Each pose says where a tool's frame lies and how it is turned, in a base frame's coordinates. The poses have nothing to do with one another.
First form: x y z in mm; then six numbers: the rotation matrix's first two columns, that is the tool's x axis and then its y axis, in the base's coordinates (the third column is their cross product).
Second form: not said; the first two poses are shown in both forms.
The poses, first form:
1: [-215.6 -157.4 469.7 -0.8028 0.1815 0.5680 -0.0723 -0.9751 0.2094]
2: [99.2 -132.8 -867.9 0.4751 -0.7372 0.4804 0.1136 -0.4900 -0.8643]
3: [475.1 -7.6 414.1 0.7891 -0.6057 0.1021 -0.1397 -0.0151 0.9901]
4: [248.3 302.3 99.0 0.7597 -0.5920 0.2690 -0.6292 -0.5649 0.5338]
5: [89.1 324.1 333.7 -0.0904 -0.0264 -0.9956 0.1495 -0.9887 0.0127]
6: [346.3 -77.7 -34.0 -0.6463 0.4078 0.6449 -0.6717 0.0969 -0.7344]
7: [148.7 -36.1 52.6 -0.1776 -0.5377 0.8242 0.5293 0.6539 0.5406]
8: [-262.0 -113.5 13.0 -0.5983 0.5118 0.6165 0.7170 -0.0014 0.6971]
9: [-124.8 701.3 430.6 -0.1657 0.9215 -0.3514 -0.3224 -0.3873 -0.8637]
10: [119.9 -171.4 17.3 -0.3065 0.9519 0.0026 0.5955 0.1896 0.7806]
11: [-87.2 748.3 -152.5 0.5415 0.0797 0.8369 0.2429 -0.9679 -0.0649]
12: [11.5 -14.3 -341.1 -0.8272 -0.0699 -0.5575 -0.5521 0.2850 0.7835]
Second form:
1: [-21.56 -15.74 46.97 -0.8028 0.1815 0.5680 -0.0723 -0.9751 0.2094]
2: [9.92 -13.28 -86.79 0.4751 -0.7372 0.4804 0.1136 -0.4900 -0.8643]
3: [47.51 -0.76 41.41 0.7891 -0.6057 0.1021 -0.1397 -0.0151 0.9901]
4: [24.83 30.23 9.90 0.7597 -0.5920 0.2690 -0.6292 -0.5649 0.5338]
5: [8.91 32.41 33.37 -0.0904 -0.0264 -0.9956 0.1495 -0.9887 0.0127]
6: [34.63 -7.77 -3.40 -0.6463 0.4078 0.6449 -0.6717 0.0969 -0.7344]
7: [14.87 -3.61 5.26 -0.1776 -0.5377 0.8242 0.5293 0.6539 0.5406]
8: [-26.20 -11.35 1.30 -0.5983 0.5118 0.6165 0.7170 -0.0014 0.6971]
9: [-12.48 70.13 43.06 -0.1657 0.9215 -0.3514 -0.3224 -0.3873 -0.8637]
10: [11.99 -17.14 1.73 -0.3065 0.9519 0.0026 0.5955 0.1896 0.7806]
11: [-8.72 74.83 -15.25 0.5415 0.0797 0.8369 0.2429 -0.9679 -0.0649]
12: [1.15 -1.43 -34.11 -0.8272 -0.0699 -0.5575 -0.5521 0.2850 0.7835]
